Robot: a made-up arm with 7 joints.
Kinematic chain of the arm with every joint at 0, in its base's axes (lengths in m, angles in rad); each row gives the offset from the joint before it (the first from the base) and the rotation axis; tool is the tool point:
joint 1: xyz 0 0 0.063 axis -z
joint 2: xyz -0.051 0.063 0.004 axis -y
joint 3: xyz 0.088 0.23 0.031 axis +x
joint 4: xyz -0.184 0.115 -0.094 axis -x
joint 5: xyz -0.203 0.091 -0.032 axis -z
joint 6: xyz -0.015 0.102 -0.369 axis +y
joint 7: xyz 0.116 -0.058 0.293 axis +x
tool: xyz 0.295 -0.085 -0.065
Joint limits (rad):
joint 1: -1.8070..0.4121
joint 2: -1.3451..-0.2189
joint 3: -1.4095..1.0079
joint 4: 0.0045..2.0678
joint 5: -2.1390..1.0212
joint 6: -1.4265..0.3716
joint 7: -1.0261..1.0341
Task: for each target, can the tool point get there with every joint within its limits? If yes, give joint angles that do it. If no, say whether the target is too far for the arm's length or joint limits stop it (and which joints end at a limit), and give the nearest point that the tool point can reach.
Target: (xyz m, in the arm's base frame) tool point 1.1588 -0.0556 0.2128
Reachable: no: joint limits stop it (at a limit: joint 1, joint 3, joint 6, joint 7) | nearest point 0.4962 -0.2171 0.2138 | short by 0.682 m
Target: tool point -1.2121 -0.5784 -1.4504
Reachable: no: too far | nearest point -0.7378 -0.3520 -0.5414 | short by 1.050 m
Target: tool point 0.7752 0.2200 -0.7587
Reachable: no: joint limits stop it (at a limit: joint 1, joint 2, joint 4, joint 6, joint 7) | nearest point 0.2015 0.3877 -0.3809 | short by 0.707 m
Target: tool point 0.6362 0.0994 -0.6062
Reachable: no: joint limits stop it (at a limit: joint 1, joint 2, joint 3, joint 6, joint 7) | nearest point 0.3218 -0.1347 -0.3317 | short by 0.479 m
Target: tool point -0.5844 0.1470 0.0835
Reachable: yes | joints -0.5880 -0.6412 -0.7013 0.2240 -1.5969 -0.9741 0.4210
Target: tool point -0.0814 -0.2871 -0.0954
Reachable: yes | joints -1.2414 -1.1793 -0.7425 1.2392 -0.5101 0.0638 0.5121
